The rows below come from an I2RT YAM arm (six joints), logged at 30 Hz.
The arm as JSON. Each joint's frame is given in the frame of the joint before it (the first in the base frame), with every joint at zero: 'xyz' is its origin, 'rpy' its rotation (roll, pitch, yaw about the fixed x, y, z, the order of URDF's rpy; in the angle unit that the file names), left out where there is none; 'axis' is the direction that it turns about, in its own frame. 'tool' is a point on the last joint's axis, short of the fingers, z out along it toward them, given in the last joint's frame.
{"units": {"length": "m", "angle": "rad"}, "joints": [
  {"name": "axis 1", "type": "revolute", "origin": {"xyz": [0.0, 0.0, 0.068]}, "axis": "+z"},
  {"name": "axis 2", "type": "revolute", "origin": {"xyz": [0.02, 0.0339, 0.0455]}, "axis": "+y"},
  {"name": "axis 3", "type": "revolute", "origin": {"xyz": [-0.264, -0.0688, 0.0]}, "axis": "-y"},
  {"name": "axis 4", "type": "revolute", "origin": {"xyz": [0.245, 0.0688, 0.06]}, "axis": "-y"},
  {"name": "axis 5", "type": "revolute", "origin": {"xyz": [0.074, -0.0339, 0.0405]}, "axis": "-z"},
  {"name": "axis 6", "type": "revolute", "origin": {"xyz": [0.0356, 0.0, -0.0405]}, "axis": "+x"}
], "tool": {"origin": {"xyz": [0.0, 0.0, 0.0], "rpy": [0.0, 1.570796, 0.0]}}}
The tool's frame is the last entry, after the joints.
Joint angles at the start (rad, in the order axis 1, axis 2, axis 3, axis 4, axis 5, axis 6):
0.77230, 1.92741, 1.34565, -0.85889, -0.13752, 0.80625
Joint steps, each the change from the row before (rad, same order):
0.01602, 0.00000, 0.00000, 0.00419, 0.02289, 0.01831
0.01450, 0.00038, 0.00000, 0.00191, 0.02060, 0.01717
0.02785, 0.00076, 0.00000, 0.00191, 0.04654, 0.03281
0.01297, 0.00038, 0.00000, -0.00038, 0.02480, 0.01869
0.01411, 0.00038, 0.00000, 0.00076, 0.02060, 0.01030
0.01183, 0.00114, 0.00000, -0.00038, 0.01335, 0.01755
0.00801, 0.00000, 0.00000, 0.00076, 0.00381, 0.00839
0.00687, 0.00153, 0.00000, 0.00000, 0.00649, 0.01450
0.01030, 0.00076, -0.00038, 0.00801, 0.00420, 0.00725
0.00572, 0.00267, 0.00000, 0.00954, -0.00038, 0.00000
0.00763, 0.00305, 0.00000, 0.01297, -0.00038, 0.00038
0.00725, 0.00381, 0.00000, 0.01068, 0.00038, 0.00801
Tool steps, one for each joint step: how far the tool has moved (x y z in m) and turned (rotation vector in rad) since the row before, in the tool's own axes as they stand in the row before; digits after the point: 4 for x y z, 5 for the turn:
0.0033, 0.0037, 0.0008, 0.01267, -0.01661, 0.00203
0.0032, 0.0032, 0.0007, 0.01252, -0.01382, 0.00272
0.0063, 0.0056, 0.0012, 0.02856, -0.03182, 0.00520
0.0030, 0.0024, 0.0003, 0.01554, -0.01704, 0.00587
0.0034, 0.0028, 0.0002, 0.01147, -0.01474, -0.00368
0.0031, 0.0023, 0.0004, 0.00835, -0.00839, 0.00582
0.0022, 0.0017, 0.0000, 0.00095, -0.00270, 0.00046
0.0018, 0.0014, 0.0005, 0.00443, -0.00365, 0.00767
0.0025, 0.0028, 0.0003, -0.00415, -0.00641, -0.00279
0.0011, 0.0021, 0.0009, -0.00641, -0.00309, -0.00548
0.0015, 0.0028, 0.0010, -0.00913, -0.00461, -0.00691
0.0015, 0.0025, 0.0013, -0.00621, -0.00343, 0.00103

